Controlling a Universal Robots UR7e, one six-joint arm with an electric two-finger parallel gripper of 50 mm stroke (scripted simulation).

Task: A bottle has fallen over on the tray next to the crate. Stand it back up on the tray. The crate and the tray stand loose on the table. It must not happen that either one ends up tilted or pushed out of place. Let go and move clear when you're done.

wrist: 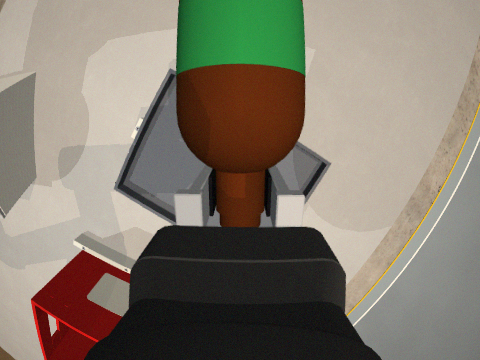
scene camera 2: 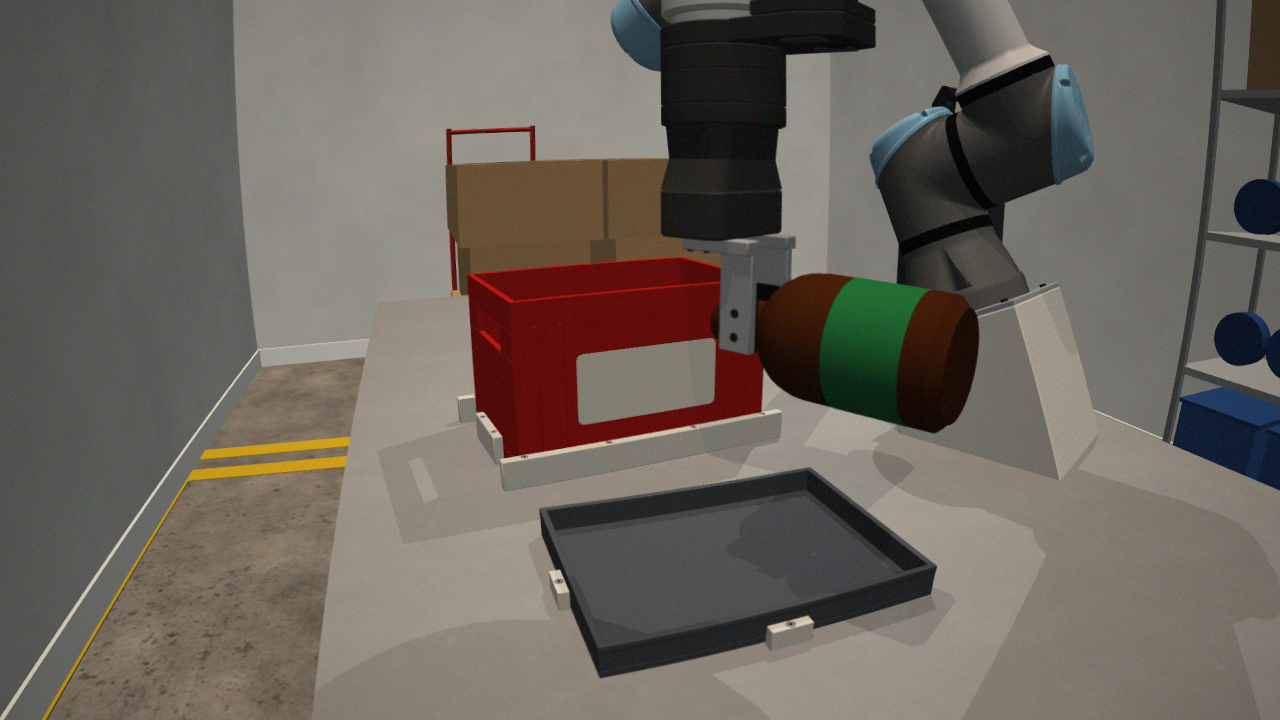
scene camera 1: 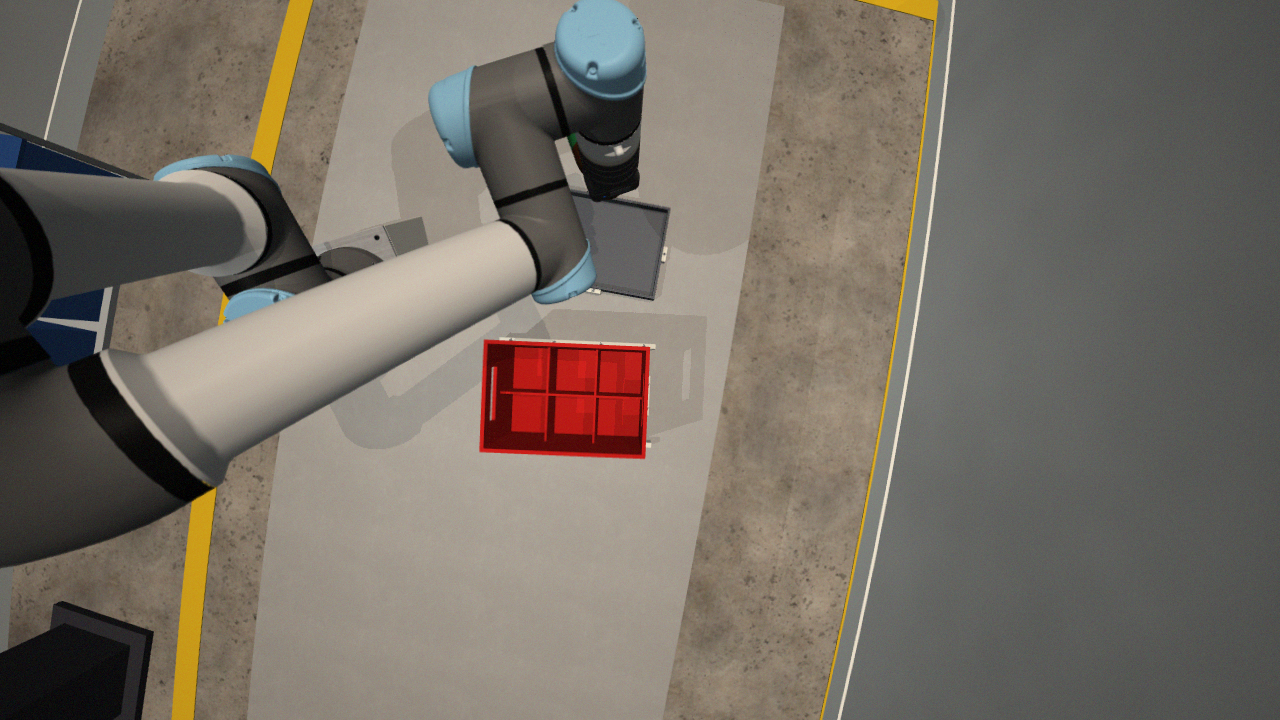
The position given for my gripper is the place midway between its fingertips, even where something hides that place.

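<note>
In scene camera 1 I can see my gripper (scene camera 1: 607,185), and there's a dark grey tray (scene camera 1: 627,237) and a red crate (scene camera 1: 521,424) in that one too. Scene camera 2 gives me the crate (scene camera 2: 573,370), the tray (scene camera 2: 660,561) and my gripper (scene camera 2: 754,345). Then the wrist view has the tray (wrist: 159,162), and my gripper's there as well (wrist: 240,180).
</note>
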